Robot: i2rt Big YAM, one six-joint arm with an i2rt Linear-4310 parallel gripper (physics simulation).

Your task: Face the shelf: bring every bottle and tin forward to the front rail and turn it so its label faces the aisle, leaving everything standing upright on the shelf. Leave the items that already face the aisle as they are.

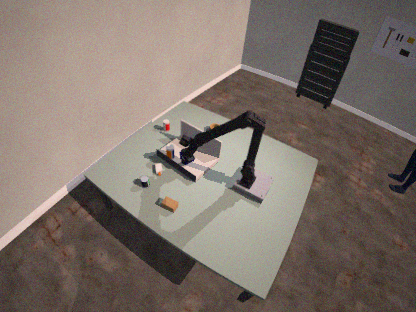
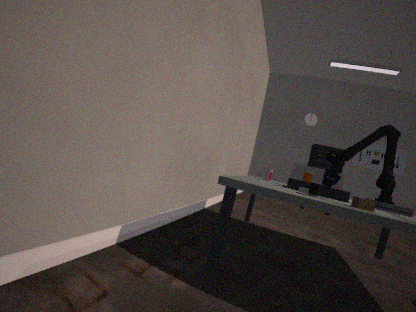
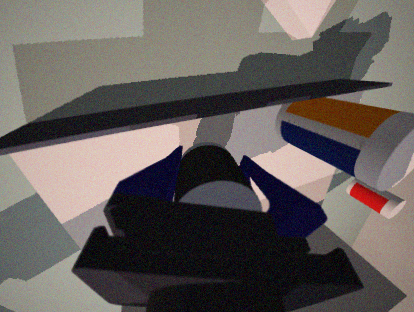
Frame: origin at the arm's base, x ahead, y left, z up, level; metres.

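Seen in the pictures: gripper, between the fingertips: [image 1: 182,161] [image 2: 325,185] [image 3: 212,156]; arm's base, origin of its link: [image 1: 247,181] [image 2: 384,202].
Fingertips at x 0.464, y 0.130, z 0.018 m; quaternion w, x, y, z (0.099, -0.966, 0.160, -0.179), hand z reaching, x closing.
Observation:
Offsets run from my fingertips to a thing's top centre. "pt": to the spot under its first point.
The shelf [image 1: 202,170] [image 2: 330,192] has a dark front rail [image 3: 150,112] and a pale floor. My gripper [image 1: 187,159] [image 2: 331,181] [image 3: 212,156] is shut on a black tin @(dy -0.013, dx -0.013, dz +0.065 m) [image 3: 210,162] with a grey end, behind the rail over the shelf's middle. The fingers hide part of the tin; its label and whether it touches the floor cannot be told. An upright bottle @(dy -0.008, dx +0.124, dz +0.076 m) [image 1: 170,152] [image 2: 308,177] [image 3: 330,117], orange and dark blue with a pale cap, stands at the rail's end beside the gripper. Its orange side is towards the rail.
A red and white can @(dy -0.283, dx +0.398, dz +0.025 m) [image 1: 166,125] [image 2: 271,175] [image 3: 369,197] stands off the shelf's end. Before the rail are a white and orange item @(dy +0.126, dx +0.127, dz -0.043 m) [image 1: 158,168], a grey-topped dark tin @(dy +0.284, dx +0.119, dz -0.001 m) [image 1: 144,181] and an orange block @(dy +0.318, dx -0.129, dz -0.021 m) [image 1: 170,204] [image 2: 363,203]. The shelf's back panel @(pt dy -0.234, dx -0.059, dz +0.043 m) [image 1: 207,143] rises behind.

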